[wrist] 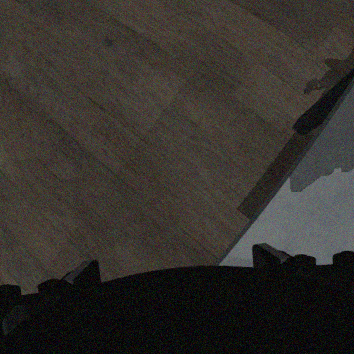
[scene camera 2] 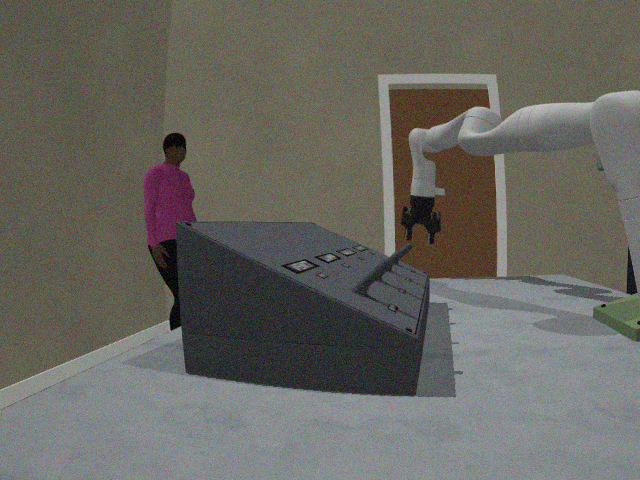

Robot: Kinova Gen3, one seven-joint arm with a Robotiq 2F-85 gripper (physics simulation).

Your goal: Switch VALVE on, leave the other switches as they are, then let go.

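Note:
A dark grey console [scene camera 2: 299, 320] with a sloped top stands on the pale blue-grey surface in the scene view. One long switch handle [scene camera 2: 387, 266] sticks up from its slope; several others behind it are partly hidden. Labels and small lamps are too small to read, so I cannot tell which switch is VALVE or how it is set. My gripper [scene camera 2: 419, 241] [wrist: 176, 270] is open and empty, pointing down. In the scene view it appears above and right of the raised handle's tip, apart from it. The console does not show in the wrist view.
A person in a pink top [scene camera 2: 169, 204] stands behind the console at the left. A green block [scene camera 2: 617, 316] lies at the right edge. A brown door [scene camera 2: 449, 206] is at the back. The wrist view shows wooden floor [wrist: 140, 140] and the pale surface's edge.

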